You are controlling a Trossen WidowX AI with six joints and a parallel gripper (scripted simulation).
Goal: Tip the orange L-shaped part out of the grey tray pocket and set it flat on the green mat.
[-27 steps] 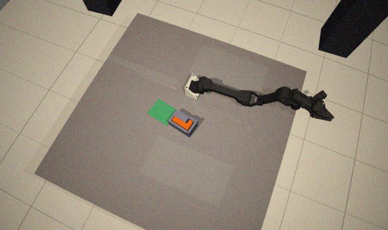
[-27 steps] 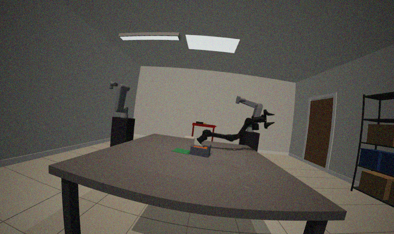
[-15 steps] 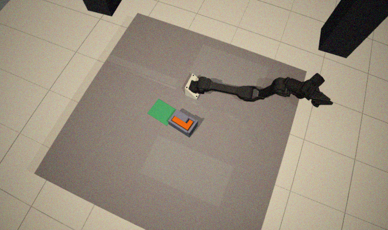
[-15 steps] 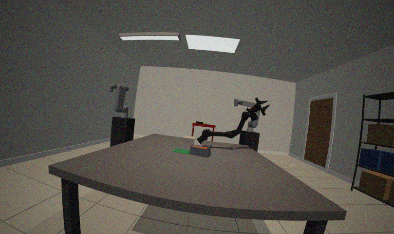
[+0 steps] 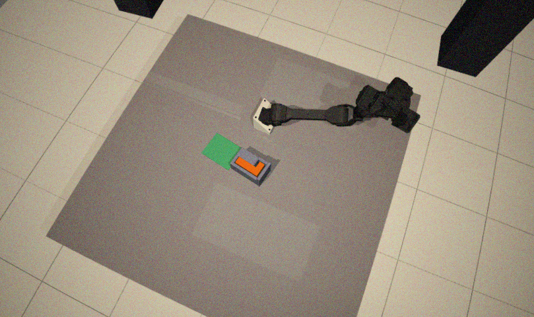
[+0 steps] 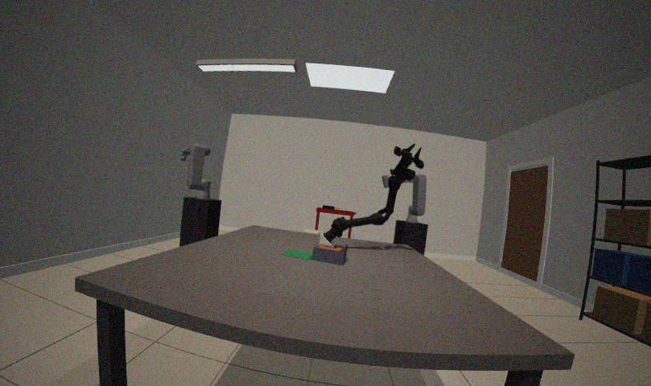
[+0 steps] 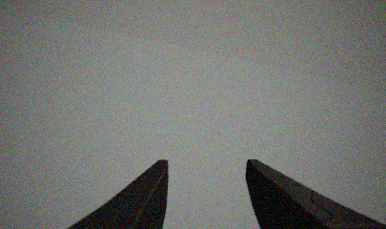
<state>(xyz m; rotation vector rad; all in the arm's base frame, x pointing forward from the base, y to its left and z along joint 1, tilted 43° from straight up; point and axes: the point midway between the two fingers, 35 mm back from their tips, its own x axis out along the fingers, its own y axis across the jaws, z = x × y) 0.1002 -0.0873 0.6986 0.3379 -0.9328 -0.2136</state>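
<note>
The orange L-shaped part lies 50 mm ahead of my gripper tip, 400 mm to the right of it and 600 mm below it. The rest, counted from my gripper tip: green mat: 10 mm ahead, 560 mm to the right, 660 mm below.
</note>
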